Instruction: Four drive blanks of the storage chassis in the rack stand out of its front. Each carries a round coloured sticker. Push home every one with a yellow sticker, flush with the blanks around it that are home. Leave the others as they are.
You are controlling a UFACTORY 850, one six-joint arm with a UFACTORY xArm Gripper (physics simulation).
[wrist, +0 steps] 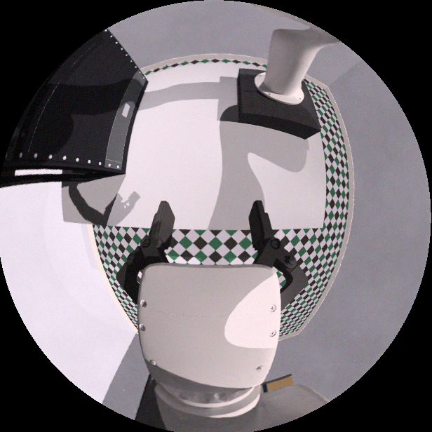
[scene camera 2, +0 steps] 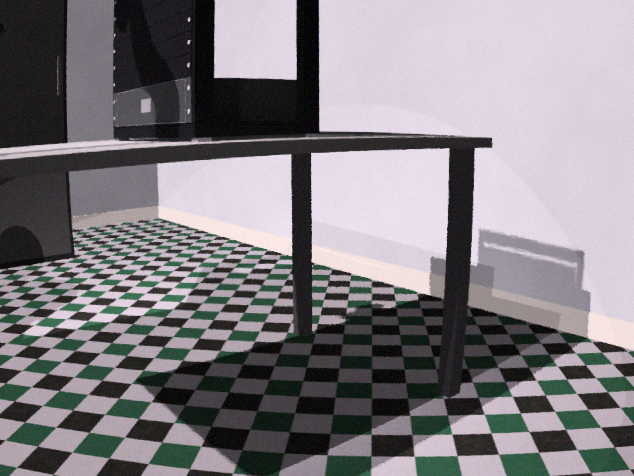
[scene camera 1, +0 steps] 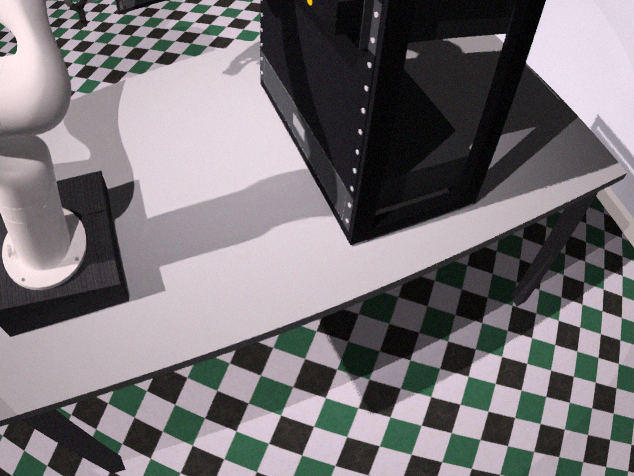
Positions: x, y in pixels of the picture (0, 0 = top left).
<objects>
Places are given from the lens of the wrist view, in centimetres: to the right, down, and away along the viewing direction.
black rack (wrist: 85, 127): -34, -24, 14
</objects>
